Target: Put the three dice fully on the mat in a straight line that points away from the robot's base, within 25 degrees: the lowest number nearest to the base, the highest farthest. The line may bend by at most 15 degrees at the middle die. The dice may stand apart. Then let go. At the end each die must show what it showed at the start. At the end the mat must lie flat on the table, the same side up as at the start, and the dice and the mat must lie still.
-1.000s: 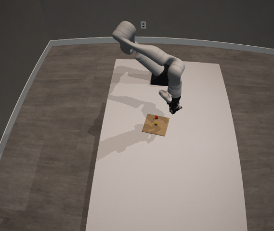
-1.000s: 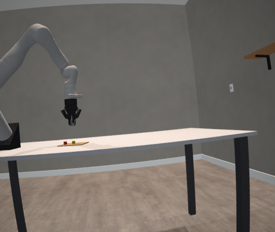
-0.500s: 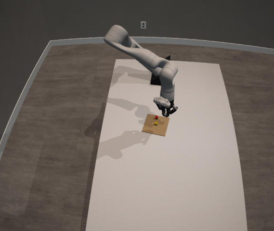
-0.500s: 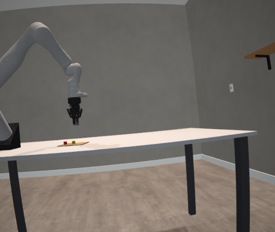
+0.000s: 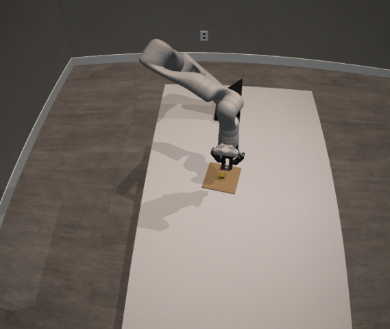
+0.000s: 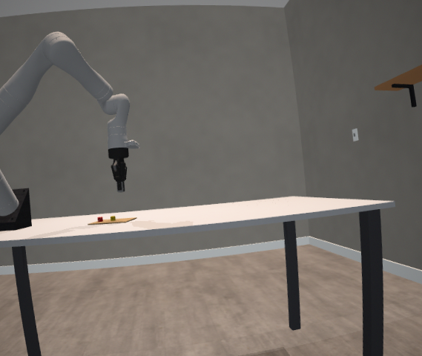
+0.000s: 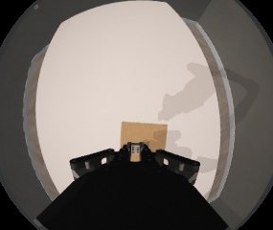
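Now: hand 110 mm above the yellow die, 40 mm past it and 10 mm to the left of it. From my hand the other things lie so: square mat (120 mm below, 40 mm behind, 10 mm to the right); red die (110 mm below, 90 mm behind, 10 mm to the right); white die (10 mm below).
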